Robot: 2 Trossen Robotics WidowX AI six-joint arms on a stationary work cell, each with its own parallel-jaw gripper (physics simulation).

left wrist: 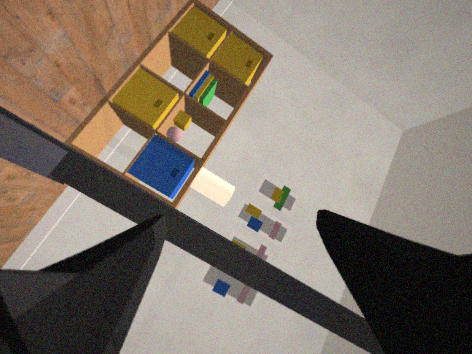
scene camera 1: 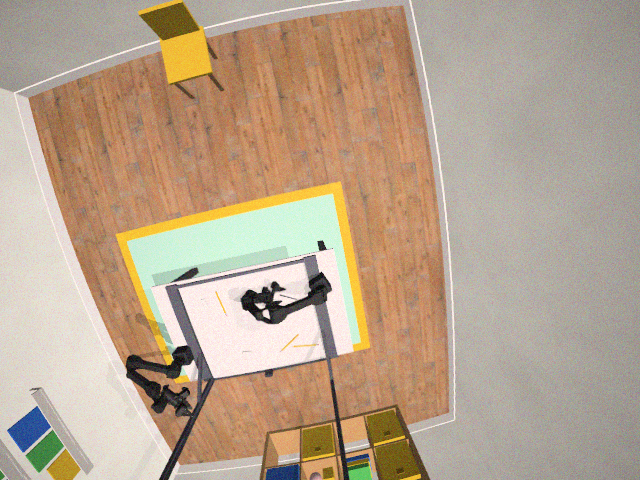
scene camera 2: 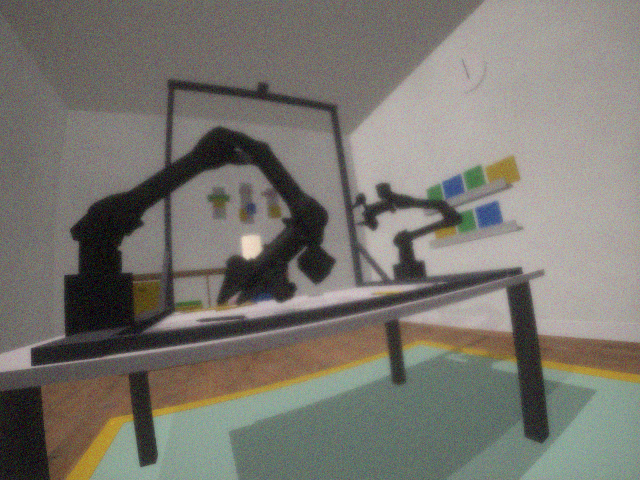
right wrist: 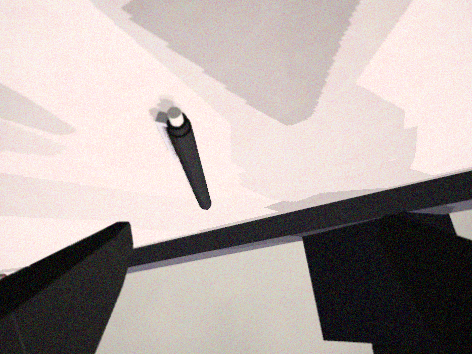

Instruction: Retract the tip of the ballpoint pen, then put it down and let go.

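Note:
The black ballpoint pen lies on the white table top, near the table edge in the right wrist view. Its white push button faces up and left in that view; the writing tip at the far end is too small to tell whether it is in or out. My right gripper is open and empty, fingers wide apart, with the pen ahead of it. My left gripper is open and empty, raised well off to the side, away from the pen.
Yellow sticks lie on the table. A dark frame post rises near my left arm, and a dark bar crosses the left wrist view. A shelf unit stands against the wall, beyond the table.

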